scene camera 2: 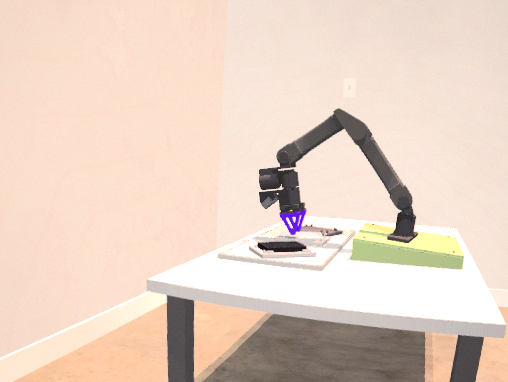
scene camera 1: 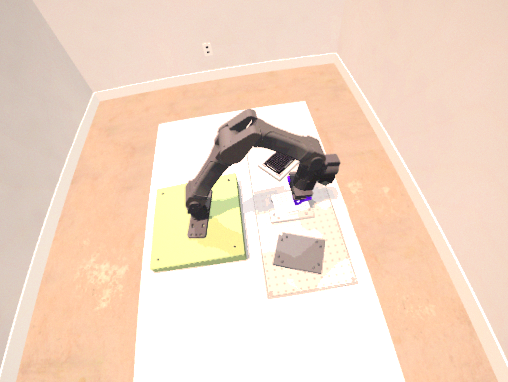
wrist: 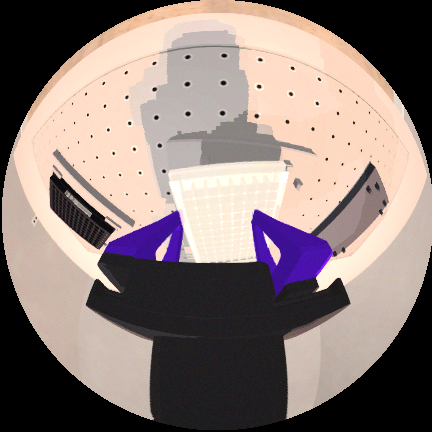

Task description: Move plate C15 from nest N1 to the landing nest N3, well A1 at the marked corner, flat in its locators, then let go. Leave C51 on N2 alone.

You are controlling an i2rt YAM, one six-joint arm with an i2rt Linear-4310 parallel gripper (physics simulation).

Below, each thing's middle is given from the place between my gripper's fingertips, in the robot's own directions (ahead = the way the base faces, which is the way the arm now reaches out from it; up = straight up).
I see my gripper 50 mm past the black gridded tray (wrist: 64,201), 200 mm to the right of it and 10 mm above it.
